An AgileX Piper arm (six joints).
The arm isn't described. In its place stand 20 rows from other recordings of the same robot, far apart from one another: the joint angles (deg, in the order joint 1, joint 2, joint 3, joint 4, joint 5, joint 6), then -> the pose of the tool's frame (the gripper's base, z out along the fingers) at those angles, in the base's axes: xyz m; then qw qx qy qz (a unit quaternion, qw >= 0).
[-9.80, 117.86, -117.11, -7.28, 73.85, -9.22] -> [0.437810, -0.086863, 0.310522, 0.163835, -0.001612, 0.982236, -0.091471]
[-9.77, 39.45, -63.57, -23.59, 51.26, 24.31] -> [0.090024, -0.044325, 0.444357, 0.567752, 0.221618, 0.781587, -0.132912]
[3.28, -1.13, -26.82, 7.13, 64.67, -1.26] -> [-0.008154, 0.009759, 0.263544, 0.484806, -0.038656, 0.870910, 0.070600]
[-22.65, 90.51, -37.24, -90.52, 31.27, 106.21] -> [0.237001, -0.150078, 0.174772, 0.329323, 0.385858, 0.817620, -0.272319]
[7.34, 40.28, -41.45, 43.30, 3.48, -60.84] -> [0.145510, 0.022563, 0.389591, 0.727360, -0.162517, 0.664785, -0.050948]
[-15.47, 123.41, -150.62, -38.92, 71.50, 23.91] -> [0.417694, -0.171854, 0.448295, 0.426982, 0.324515, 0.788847, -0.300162]
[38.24, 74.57, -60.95, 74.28, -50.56, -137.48] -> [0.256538, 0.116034, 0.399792, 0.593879, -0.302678, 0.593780, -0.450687]
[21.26, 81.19, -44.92, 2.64, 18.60, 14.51] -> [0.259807, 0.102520, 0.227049, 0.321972, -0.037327, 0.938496, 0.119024]
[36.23, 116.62, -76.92, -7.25, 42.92, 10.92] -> [0.326884, 0.229811, 0.144999, 0.117716, -0.257752, 0.959013, -0.000780]
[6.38, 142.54, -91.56, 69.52, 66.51, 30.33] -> [0.430478, 0.126805, 0.052683, 0.299620, -0.484986, -0.720830, -0.394234]
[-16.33, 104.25, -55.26, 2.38, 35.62, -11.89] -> [0.306792, -0.087593, 0.139381, 0.091074, 0.054276, 0.994324, -0.008897]
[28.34, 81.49, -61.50, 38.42, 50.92, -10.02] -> [0.230353, 0.174115, 0.296069, 0.147864, -0.162152, 0.921408, 0.320702]
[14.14, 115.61, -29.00, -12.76, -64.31, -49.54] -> [0.286571, 0.090872, 0.088742, 0.576978, -0.505653, 0.628216, -0.129445]
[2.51, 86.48, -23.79, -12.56, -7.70, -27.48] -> [0.231715, 0.012811, 0.137196, 0.326940, -0.344903, 0.874577, -0.096264]
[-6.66, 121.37, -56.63, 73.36, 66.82, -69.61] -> [0.329789, 0.042187, 0.095493, 0.078552, -0.060280, 0.855971, 0.507454]
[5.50, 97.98, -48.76, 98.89, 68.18, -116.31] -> [0.296411, 0.112393, 0.223937, 0.452697, -0.355976, 0.671934, 0.465673]
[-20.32, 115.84, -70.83, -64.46, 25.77, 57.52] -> [0.377549, -0.177876, 0.150192, 0.272613, 0.192094, 0.907960, -0.253751]
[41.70, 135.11, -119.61, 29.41, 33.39, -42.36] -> [0.390285, 0.380669, 0.214104, 0.379972, -0.491649, 0.755033, 0.209352]
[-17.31, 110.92, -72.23, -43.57, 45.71, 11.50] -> [0.353649, -0.157244, 0.177666, 0.071016, 0.003847, 0.953640, -0.292426]
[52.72, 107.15, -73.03, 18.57, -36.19, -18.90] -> [0.279442, 0.338835, 0.287375, 0.697515, -0.254548, 0.622193, 0.248103]
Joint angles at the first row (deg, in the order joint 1, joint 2, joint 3, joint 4, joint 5, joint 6):
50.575 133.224 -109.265 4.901 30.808 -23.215
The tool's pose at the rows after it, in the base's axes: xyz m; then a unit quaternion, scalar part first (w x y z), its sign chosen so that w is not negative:
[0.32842, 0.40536, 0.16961, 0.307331, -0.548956, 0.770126, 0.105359]
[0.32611, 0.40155, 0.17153, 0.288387, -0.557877, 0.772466, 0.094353]
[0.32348, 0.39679, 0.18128, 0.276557, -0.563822, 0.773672, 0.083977]
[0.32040, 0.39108, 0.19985, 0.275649, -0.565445, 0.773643, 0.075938]
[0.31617, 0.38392, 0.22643, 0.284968, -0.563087, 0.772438, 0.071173]
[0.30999, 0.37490, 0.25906, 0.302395, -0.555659, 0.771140, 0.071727]
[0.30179, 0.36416, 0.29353, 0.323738, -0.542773, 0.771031, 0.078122]
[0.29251, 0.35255, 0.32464, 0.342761, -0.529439, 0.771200, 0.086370]
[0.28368, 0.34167, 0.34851, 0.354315, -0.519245, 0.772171, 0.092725]
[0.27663, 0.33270, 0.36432, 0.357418, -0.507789, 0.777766, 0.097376]
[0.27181, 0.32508, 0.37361, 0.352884, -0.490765, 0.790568, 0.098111]
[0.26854, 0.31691, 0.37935, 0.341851, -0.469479, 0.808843, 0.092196]
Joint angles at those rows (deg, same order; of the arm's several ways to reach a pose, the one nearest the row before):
50.576 133.255 -109.267 4.295 33.226 -23.176
50.576 132.714 -109.263 3.299 36.310 -23.137
50.576 131.317 -109.264 2.091 39.386 -22.807
50.576 128.957 -109.265 0.809 42.083 -22.188
50.575 125.690 -109.272 -0.370 44.418 -21.423
50.575 121.693 -109.291 -1.188 46.396 -20.438
50.576 117.404 -109.311 -1.576 48.023 -19.072
50.575 113.399 -109.333 -1.705 49.560 -17.749
50.576 110.173 -109.387 -1.740 51.272 -16.707
50.575 107.888 -109.445 -1.889 53.103 -15.172
50.568 106.372 -109.484 -2.655 55.210 -12.435
50.485 105.226 -109.523 -4.105 58.007 -8.916

